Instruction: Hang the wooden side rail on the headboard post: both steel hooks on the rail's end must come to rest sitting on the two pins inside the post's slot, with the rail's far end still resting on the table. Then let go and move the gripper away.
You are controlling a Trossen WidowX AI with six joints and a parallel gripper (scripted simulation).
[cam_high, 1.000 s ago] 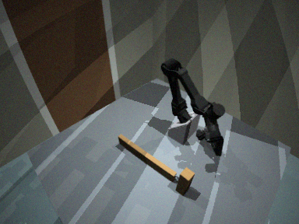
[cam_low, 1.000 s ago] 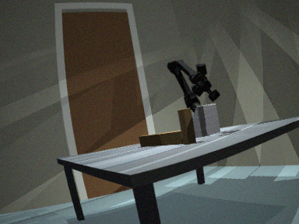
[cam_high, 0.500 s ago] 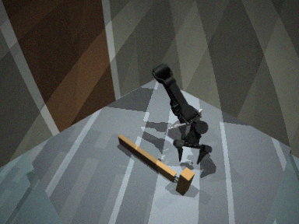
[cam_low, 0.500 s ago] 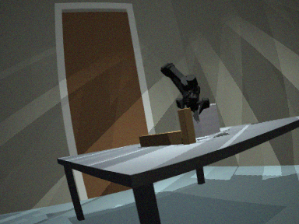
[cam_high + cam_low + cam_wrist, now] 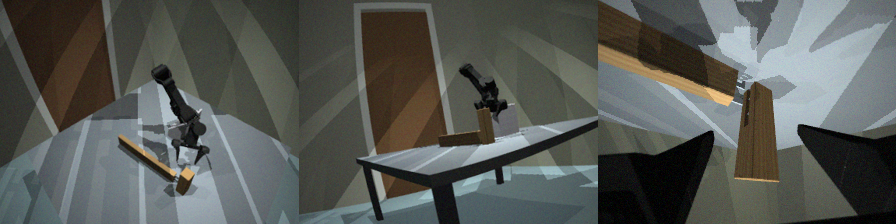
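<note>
The headboard post is 6 cm ahead of my gripper tip, 5 cm to the left of it and 5 cm below it.
</note>
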